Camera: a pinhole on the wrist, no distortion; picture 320 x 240 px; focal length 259.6 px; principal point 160.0 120.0 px. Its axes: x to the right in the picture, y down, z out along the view. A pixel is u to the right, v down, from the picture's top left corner.
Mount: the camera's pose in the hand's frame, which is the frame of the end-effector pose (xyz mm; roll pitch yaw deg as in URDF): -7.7 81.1 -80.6 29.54 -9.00 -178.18
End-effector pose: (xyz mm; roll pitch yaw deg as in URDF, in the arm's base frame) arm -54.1 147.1 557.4 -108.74 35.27 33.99
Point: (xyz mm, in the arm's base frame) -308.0 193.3 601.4
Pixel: outside the picture
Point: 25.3 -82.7 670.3
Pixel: behind the camera
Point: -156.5 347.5 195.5
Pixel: 47 192
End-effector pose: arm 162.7 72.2 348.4 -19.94 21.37 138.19
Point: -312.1 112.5 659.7
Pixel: outside the picture
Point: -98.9 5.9 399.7
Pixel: 76 171
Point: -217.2 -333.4 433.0
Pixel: 187 22
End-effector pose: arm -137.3 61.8 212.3 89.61 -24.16 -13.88
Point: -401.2 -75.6 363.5
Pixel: 310 115
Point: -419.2 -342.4 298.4
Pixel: 267 224
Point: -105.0 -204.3 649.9
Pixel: 31 92
